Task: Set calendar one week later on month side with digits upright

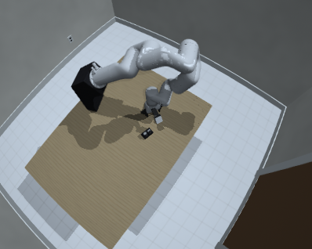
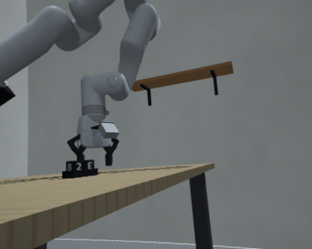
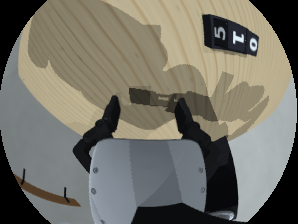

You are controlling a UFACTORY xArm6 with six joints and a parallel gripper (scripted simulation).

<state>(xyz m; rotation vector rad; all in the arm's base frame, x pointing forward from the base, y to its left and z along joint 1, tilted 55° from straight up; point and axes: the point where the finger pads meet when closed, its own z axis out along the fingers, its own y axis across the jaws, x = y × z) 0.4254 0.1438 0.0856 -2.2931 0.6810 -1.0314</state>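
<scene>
Right now my hand is 12 cm to the left of the black cube and 8 cm short of it. The rest, counted from my hand: black calendar tray (13 cm to the right, 8 cm ahead, 2 cm below).
</scene>
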